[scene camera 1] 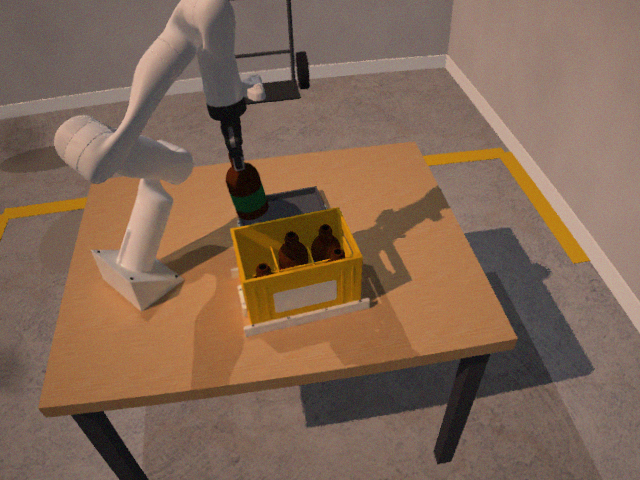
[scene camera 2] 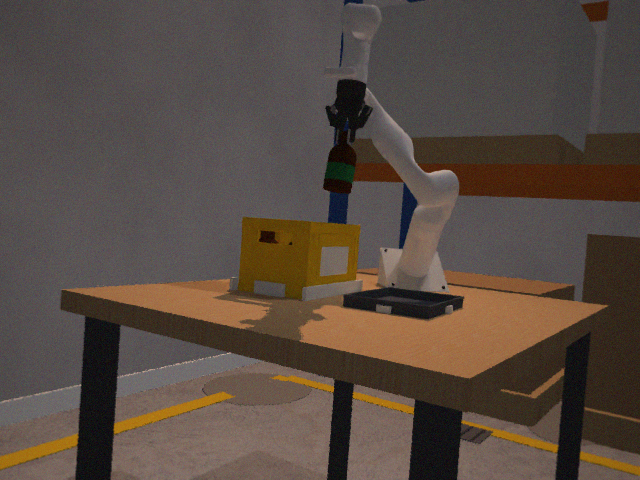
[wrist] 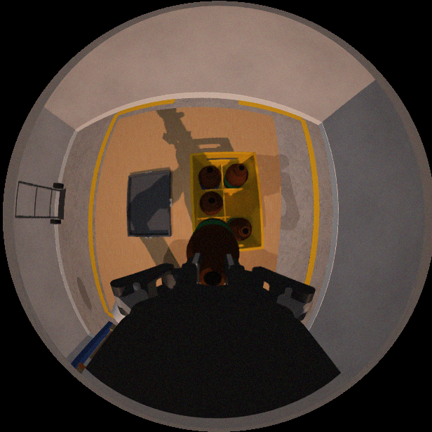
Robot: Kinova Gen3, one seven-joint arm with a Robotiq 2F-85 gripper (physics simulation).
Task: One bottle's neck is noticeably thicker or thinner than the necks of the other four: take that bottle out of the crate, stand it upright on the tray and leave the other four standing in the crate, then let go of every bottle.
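Places are measured from the arm's base along level axes (x right, y up, z back), in millimetres.
Pixels of known places: gripper, between the fingertips: (scene camera 1: 239, 165) (scene camera 2: 344, 144); arm's base, origin of its link: (scene camera 1: 134, 264) (scene camera 2: 413, 266).
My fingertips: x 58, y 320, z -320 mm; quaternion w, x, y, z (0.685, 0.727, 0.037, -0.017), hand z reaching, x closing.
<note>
Ahead of a thing's pixels: the offset from my fingertips to its top centre. "spot": to the spot under its first point. Level surfaces: height alone.
My gripper (scene camera 1: 236, 161) (scene camera 2: 344, 135) (wrist: 212, 261) is shut on the neck of a brown bottle with a green band {dx +1, dy +34, dz -3 mm} (scene camera 1: 246, 191) (scene camera 2: 340, 167) (wrist: 212, 245). The bottle hangs slightly tilted, high above the yellow crate {dx +30, dy -207, dz -101 mm} (scene camera 1: 305, 289) (scene camera 2: 273, 263) (wrist: 259, 200), clear of its walls. Several brown bottles stand in the crate; in the wrist view they are at the far left (wrist: 209, 176), far right (wrist: 236, 175), middle left (wrist: 211, 202) and near right (wrist: 241, 229). The dark tray {spot: dx -311, dy -357, dz -194 mm} (scene camera 1: 321, 198) (scene camera 2: 439, 311) (wrist: 149, 235) lies beside the crate and holds no bottle.
White strips (scene camera 1: 307, 316) (scene camera 2: 330, 290) edge the foot of the crate on the wooden table {dy -382 mm} (scene camera 1: 129, 361) (scene camera 2: 413, 341) (wrist: 110, 165). The crate's middle right compartment holds no bottle in the wrist view. A hand truck (scene camera 1: 302, 69) (wrist: 61, 203) stands on the floor beyond the table.
</note>
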